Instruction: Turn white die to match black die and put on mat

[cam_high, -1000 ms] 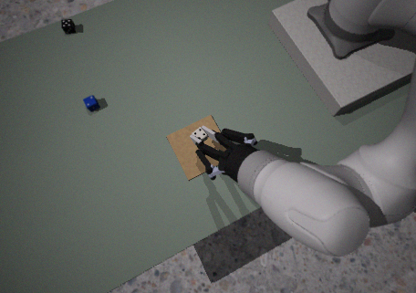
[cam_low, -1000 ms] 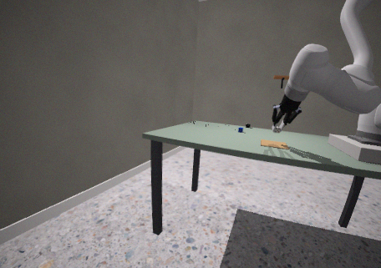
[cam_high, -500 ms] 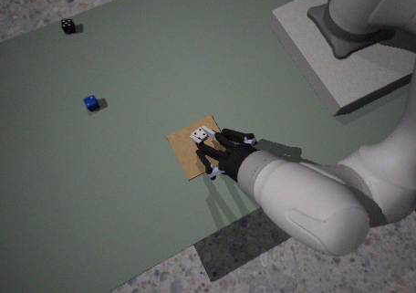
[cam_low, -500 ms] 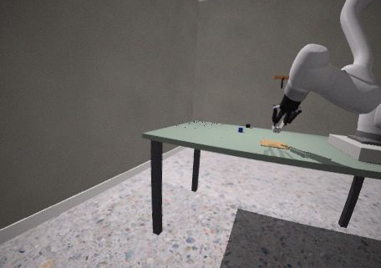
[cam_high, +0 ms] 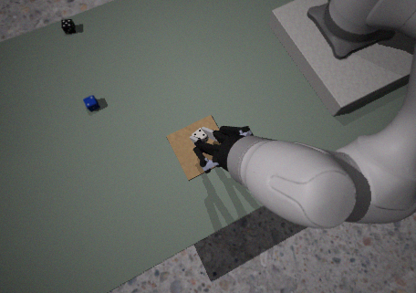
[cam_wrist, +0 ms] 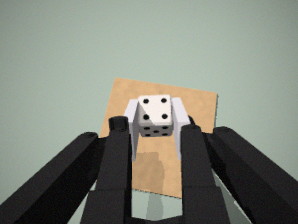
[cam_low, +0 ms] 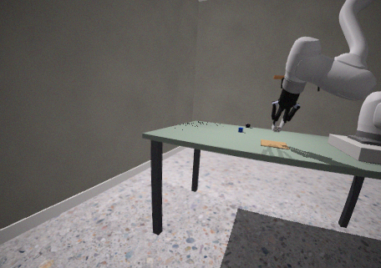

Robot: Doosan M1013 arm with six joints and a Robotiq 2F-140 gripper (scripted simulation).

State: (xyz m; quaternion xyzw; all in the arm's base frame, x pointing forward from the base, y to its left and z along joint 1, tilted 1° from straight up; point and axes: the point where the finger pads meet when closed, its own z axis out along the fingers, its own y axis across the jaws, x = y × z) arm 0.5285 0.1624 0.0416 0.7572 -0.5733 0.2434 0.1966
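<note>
Right now my hand is 1 cm to the left of the white die and 3 cm above it. From my hand the other things lie so: brown mat (1 cm ahead, 2 cm to the right, 11 cm below); blue die (23 cm ahead, 26 cm to the right, 9 cm below); black die (22 cm ahead, 53 cm to the right, 9 cm below).
</note>
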